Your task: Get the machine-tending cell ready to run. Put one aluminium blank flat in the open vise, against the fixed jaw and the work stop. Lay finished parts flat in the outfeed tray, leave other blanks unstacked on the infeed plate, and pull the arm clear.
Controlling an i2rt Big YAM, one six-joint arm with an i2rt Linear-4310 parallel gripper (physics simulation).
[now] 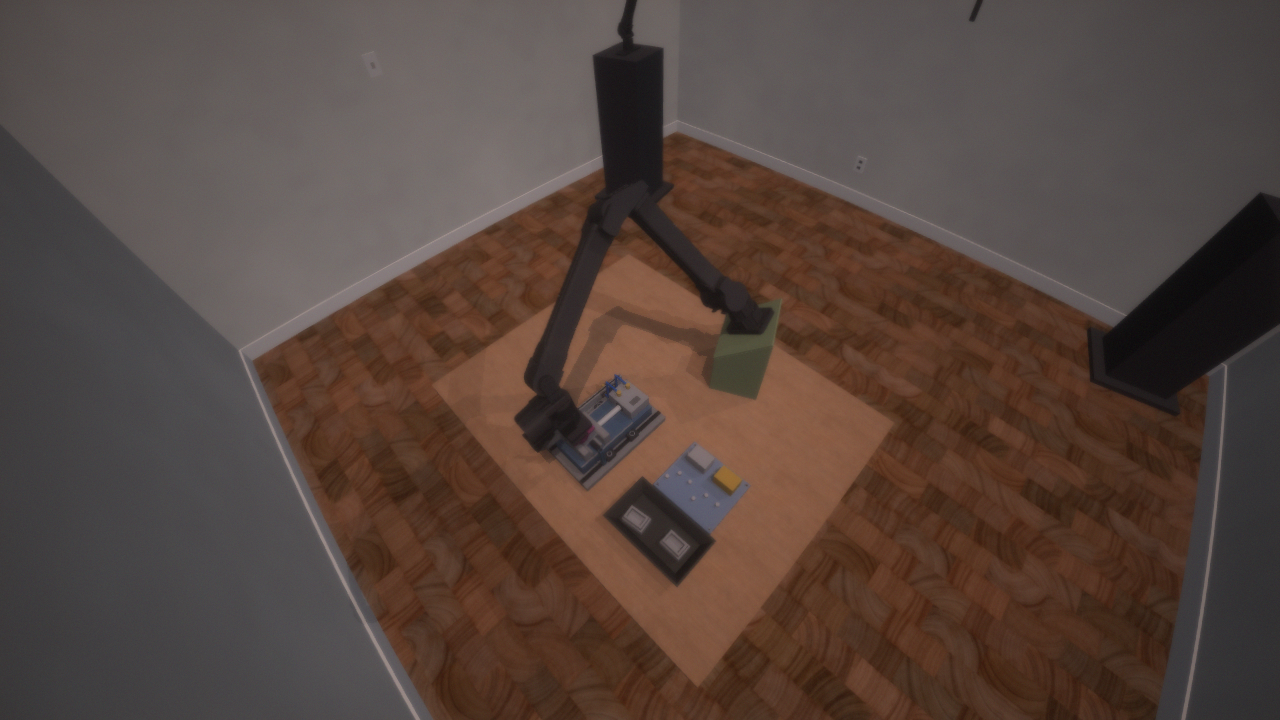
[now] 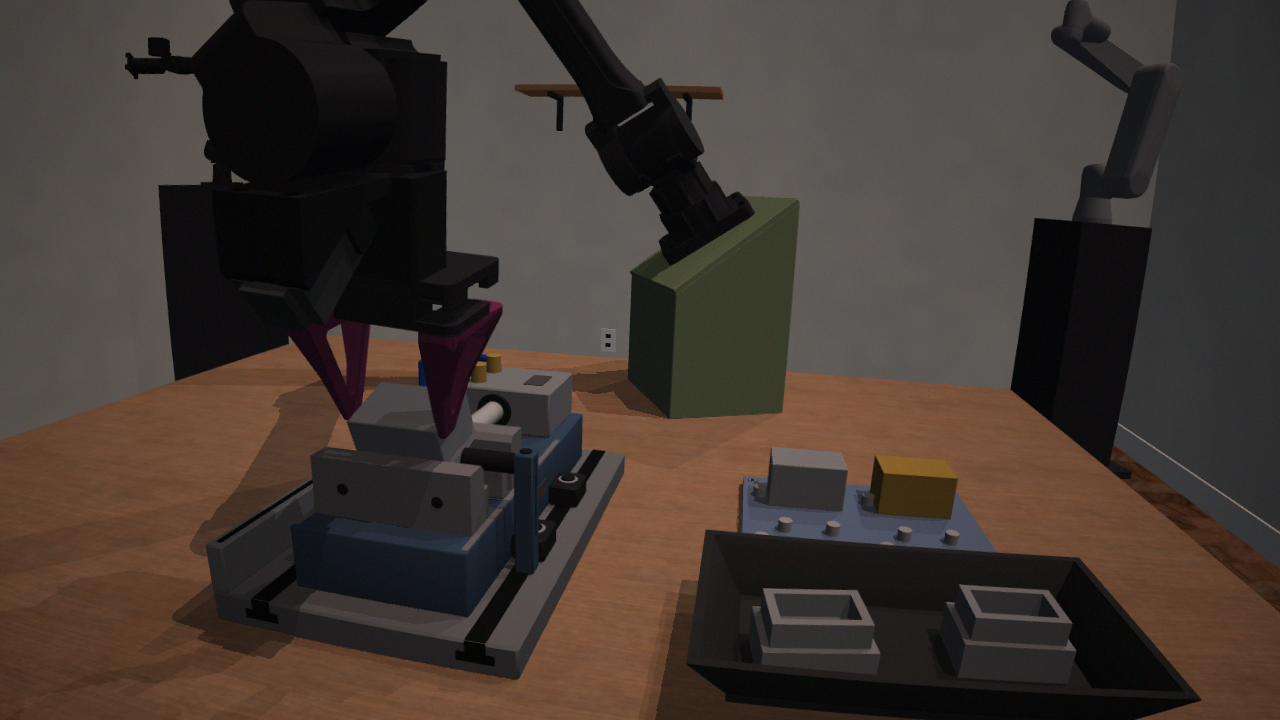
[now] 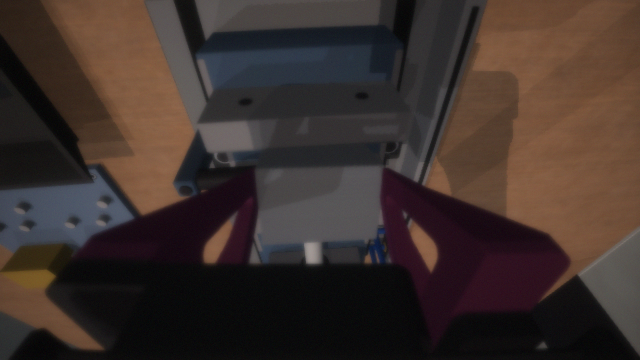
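Where they show: gripper, fingertip midpoint: (image 1: 576,433) (image 2: 398,425) (image 3: 319,179); arm's base, origin of the base link: (image 1: 751,323) (image 2: 708,232).
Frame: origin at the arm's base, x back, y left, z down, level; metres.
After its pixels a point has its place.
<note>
My gripper (image 1: 586,431) {z 0.094, x -0.492, y -0.249 m} (image 2: 396,426) {z 0.094, x -0.492, y -0.249 m} (image 3: 319,179) {z 0.094, x -0.492, y -0.249 m} is shut on a grey aluminium blank (image 2: 407,410) {z 0.086, x -0.488, y -0.245 m} (image 3: 320,205) {z 0.085, x -0.484, y -0.247 m}, at the vise (image 2: 384,564) {z 0.160, x -0.539, y -0.248 m} (image 3: 300,65) {z 0.145, x -0.529, y -0.251 m}. The blank is behind the two-hole jaw (image 2: 393,492) (image 3: 300,105) and stands above its top; its underside is hidden, and contact cannot be told. The work stop (image 2: 526,510) {z 0.142, x -0.500, y -0.173 m} (image 3: 187,175) {z 0.113, x -0.500, y -0.176 m} has its black rod beside one finger. Another grey blank (image 1: 699,458) {z 0.161, x -0.361, y 0.041 m} (image 2: 807,479) {z 0.172, x -0.374, y 0.036 m} sits on the blue infeed plate (image 1: 716,514) {z 0.197, x -0.458, y 0.144 m} (image 3: 55,210) {z 0.197, x -0.437, y 0.052 m}. Two pocketed parts (image 1: 636,517) {z 0.172, x -0.575, y -0.018 m} (image 2: 1006,617) {z 0.159, x -0.595, y 0.082 m} are in the dark outfeed tray (image 1: 655,531) {z 0.193, x -0.575, y 0.036 m} (image 2: 895,573) {z 0.176, x -0.516, y 0.054 m}.
A yellow block (image 1: 727,480) {z 0.162, x -0.378, y 0.130 m} (image 2: 913,488) {z 0.173, x -0.390, y 0.120 m} (image 3: 40,265) {z 0.168, x -0.388, y 0.106 m} sits beside the blank on the infeed plate, among small pegs. A green slanted block (image 1: 741,362) {z 0.049, x -0.102, y 0.025 m} (image 2: 725,331) {z 0.105, x -0.105, y 0.011 m} stands behind, with another dark arm section (image 2: 644,134) {z -0.109, x -0.075, y -0.088 m} reaching its top. The white screw (image 2: 487,413) {z 0.121, x -0.380, y -0.214 m} (image 3: 313,252) {z 0.119, x -0.388, y -0.220 m} lies behind the held blank.
</note>
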